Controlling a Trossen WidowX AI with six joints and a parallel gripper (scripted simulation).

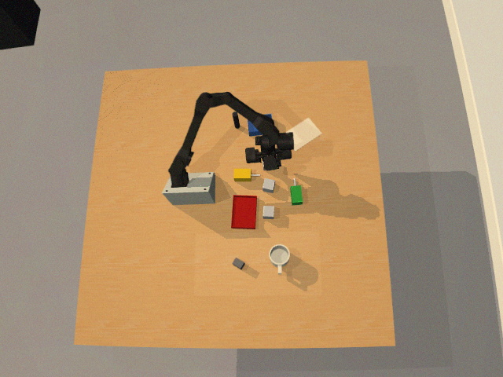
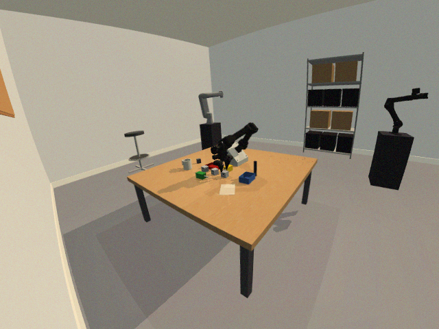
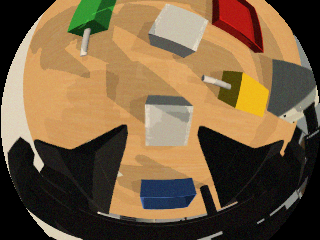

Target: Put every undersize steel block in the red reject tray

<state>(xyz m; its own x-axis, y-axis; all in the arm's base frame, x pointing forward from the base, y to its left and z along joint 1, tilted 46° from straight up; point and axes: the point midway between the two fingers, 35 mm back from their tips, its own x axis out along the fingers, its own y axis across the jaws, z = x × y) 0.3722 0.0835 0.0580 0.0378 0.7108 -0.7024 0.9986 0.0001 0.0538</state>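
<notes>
My gripper tip is 21 cm to the left of the red reject tray, 12 cm past it and 5 cm above it. Also, from my gripper tip: yellow gauge: 9 cm behind, 5 cm to the right, 3 cm below; then green GO gauge: 12 cm to the right, 11 cm ahead, 3 cm below; then blue bin: 19 cm to the left, 4 cm below, 3 cm behind.
</notes>
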